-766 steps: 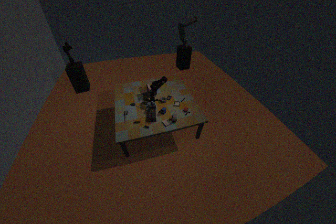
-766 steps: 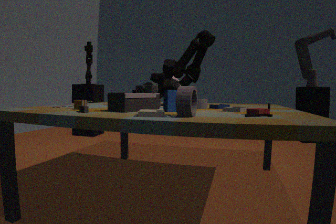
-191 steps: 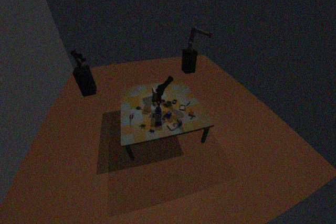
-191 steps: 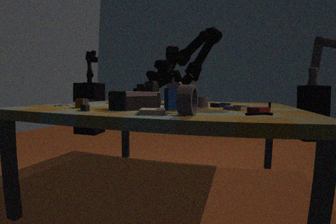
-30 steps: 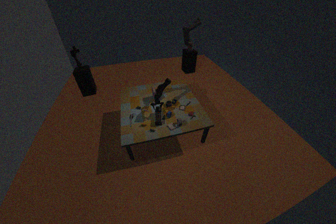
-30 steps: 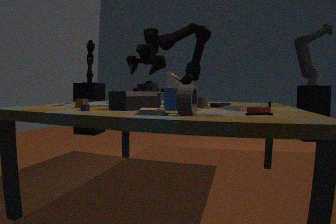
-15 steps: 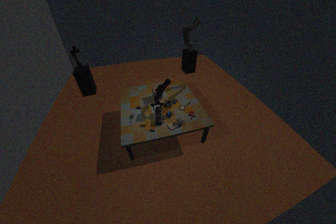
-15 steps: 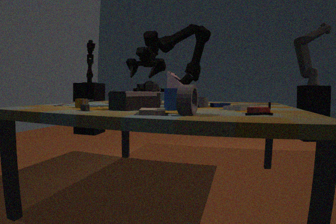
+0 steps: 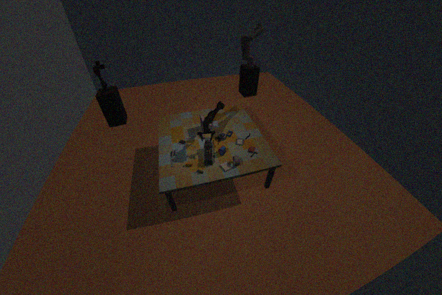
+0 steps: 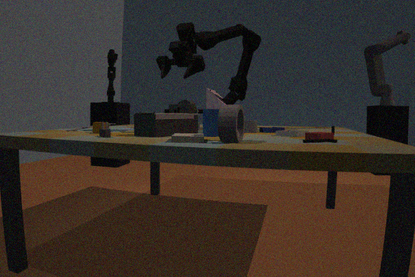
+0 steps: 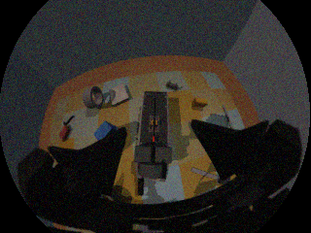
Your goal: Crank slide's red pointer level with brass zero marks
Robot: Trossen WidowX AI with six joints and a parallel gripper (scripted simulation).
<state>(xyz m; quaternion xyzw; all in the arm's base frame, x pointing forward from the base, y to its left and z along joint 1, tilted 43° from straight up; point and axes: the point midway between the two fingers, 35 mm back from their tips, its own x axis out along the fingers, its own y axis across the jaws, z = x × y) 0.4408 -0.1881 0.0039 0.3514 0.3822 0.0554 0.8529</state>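
Right now the dark crank handle is 130 mm behind my gripper tip, 80 mm to the left of it and 120 mm below it. Also, from my gripper tip: blue block 50 mm ahead, 160 mm to the left, 160 mm below; then red pointer 10 mm behind, 10 mm to the left, 120 mm below; then yellow block 90 mm ahead, 240 mm to the right, 180 mm below.
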